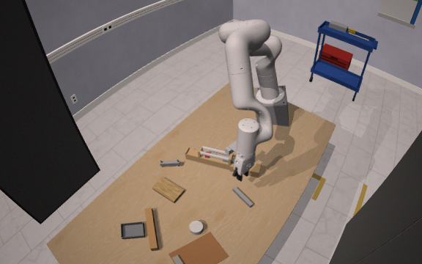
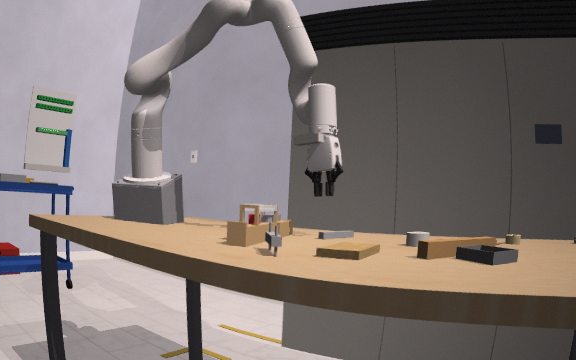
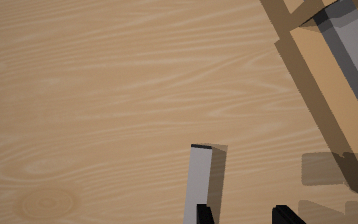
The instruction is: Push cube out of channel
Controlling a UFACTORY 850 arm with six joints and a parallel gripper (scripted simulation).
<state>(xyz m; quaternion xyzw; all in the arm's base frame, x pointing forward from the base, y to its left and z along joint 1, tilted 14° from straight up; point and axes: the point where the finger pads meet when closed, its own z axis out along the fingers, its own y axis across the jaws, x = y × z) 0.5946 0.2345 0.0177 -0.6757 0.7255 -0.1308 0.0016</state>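
The grey push rod is 30 mm ahead of my hand, 40 mm to the left of it and 130 mm below it. From my hand the other things lie so: red cube 30 mm behind, 260 mm to the right, 90 mm below; white puck 320 mm ahead, 10 mm to the right, 130 mm below; channel 50 mm behind, 220 mm to the right, 90 mm below.
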